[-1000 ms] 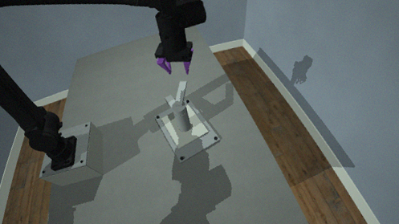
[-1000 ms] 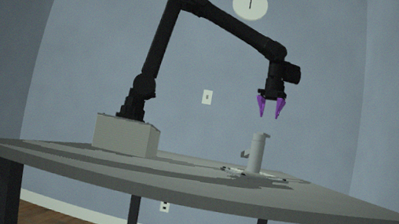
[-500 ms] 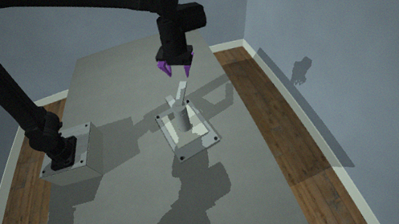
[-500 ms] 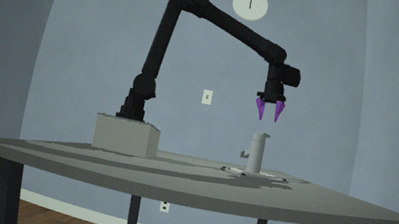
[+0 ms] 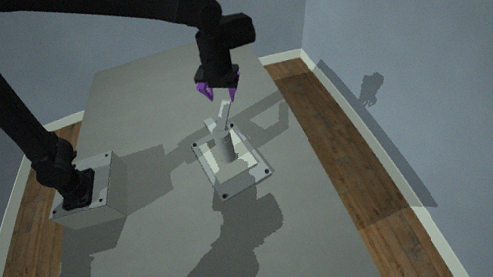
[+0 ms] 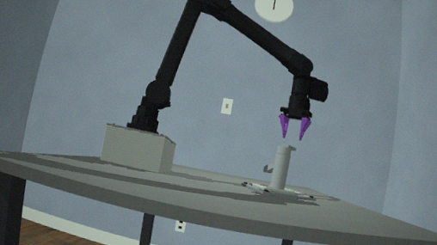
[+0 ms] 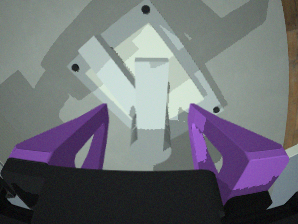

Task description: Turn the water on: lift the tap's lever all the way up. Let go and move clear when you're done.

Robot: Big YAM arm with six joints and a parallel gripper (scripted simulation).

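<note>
My gripper is now 10 mm past the lever, 30 mm to the left of it and 40 mm above it. From my hand the other things lie so: tap: 30 mm behind, 50 mm to the right, 90 mm below.
</note>
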